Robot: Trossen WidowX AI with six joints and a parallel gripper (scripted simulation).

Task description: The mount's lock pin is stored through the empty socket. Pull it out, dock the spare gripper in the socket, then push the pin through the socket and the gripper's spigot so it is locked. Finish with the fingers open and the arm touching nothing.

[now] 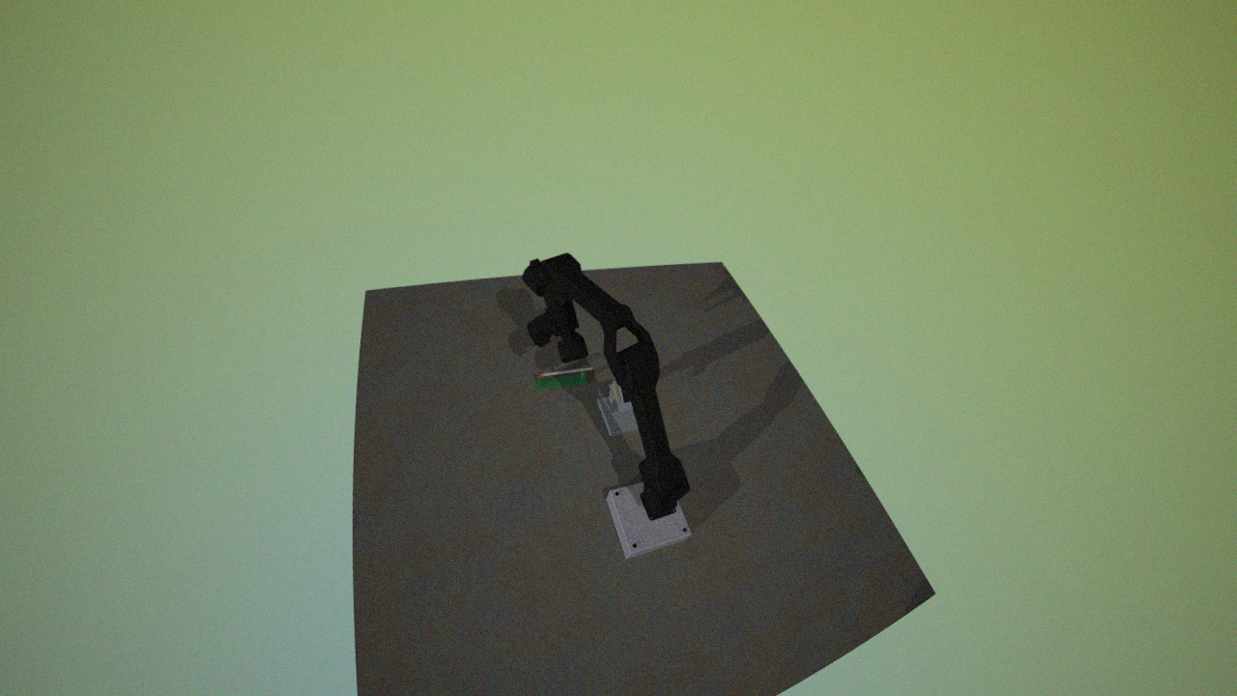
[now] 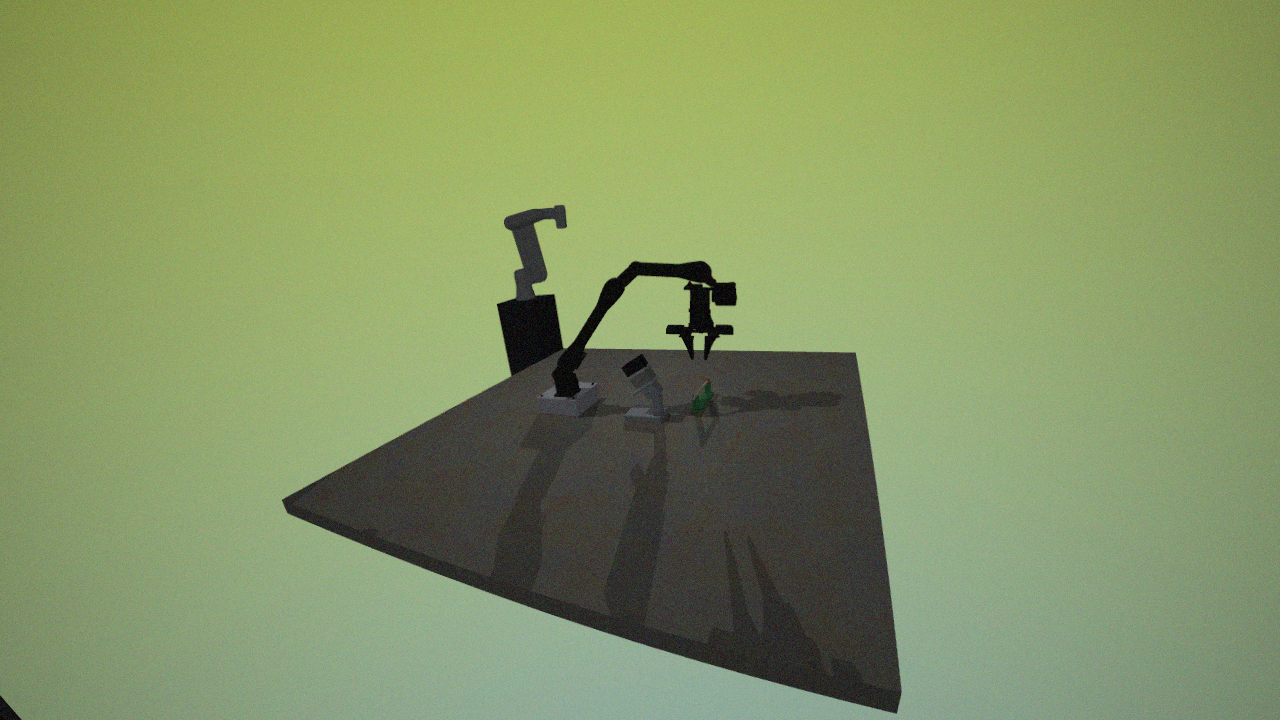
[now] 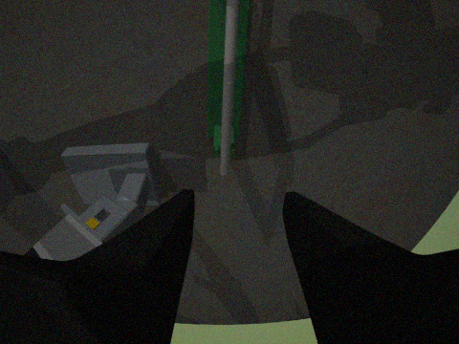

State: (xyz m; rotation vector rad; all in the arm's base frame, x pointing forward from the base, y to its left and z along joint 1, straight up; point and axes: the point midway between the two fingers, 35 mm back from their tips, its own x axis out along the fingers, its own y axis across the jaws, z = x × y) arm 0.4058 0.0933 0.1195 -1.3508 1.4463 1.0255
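My gripper tip is 20 mm to the right of the green cradle and 120 mm above it. From my gripper tip the other things lie so: socket: 130 mm behind, 100 mm to the right, 90 mm below; spare gripper: 140 mm behind, 100 mm to the right, 20 mm below.
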